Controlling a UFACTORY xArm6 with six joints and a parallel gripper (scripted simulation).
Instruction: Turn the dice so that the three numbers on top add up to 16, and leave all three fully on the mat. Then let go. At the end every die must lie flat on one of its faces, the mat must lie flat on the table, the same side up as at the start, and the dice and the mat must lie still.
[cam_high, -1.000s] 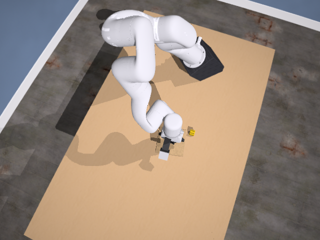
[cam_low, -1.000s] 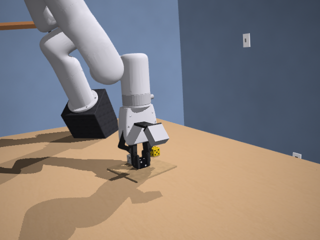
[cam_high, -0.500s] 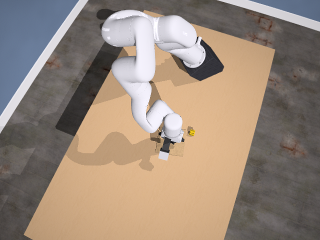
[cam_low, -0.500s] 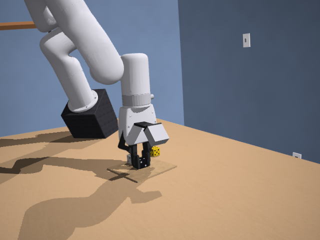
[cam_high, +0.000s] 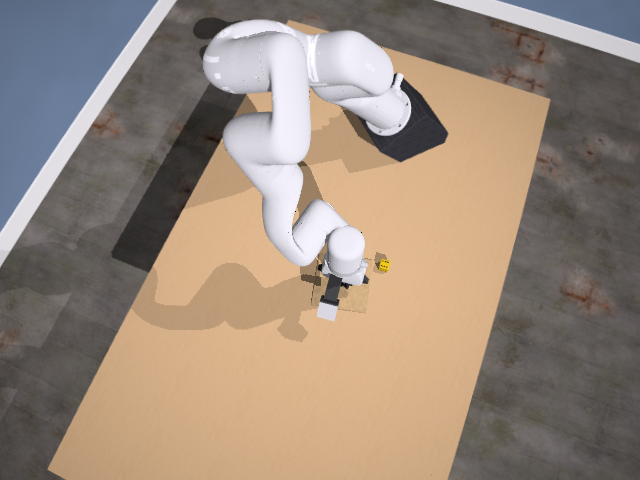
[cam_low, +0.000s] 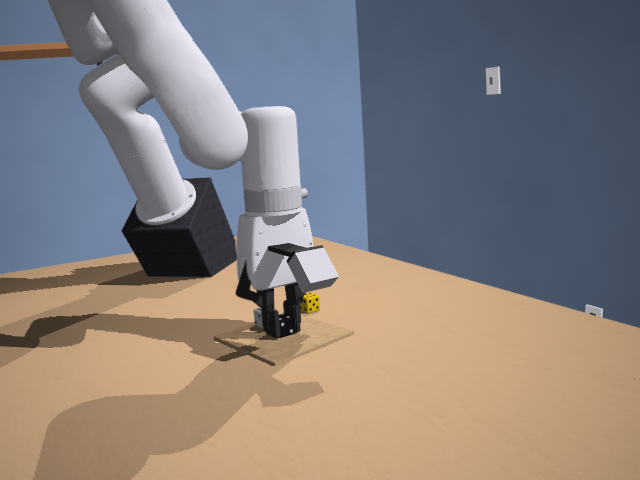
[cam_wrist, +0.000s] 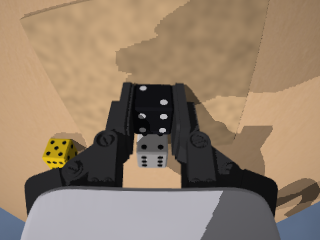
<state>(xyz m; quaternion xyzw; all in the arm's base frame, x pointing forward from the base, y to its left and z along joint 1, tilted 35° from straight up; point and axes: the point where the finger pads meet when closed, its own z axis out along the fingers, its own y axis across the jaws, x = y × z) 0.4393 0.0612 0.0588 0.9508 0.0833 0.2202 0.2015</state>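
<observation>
Now: the black die 1 cm below my hand. Also, from my hand: tan mat: 2 cm below; then yellow die: 9 cm to the left, 8 cm behind, 1 cm below; then white die: 5 cm behind, 1 cm below.
</observation>
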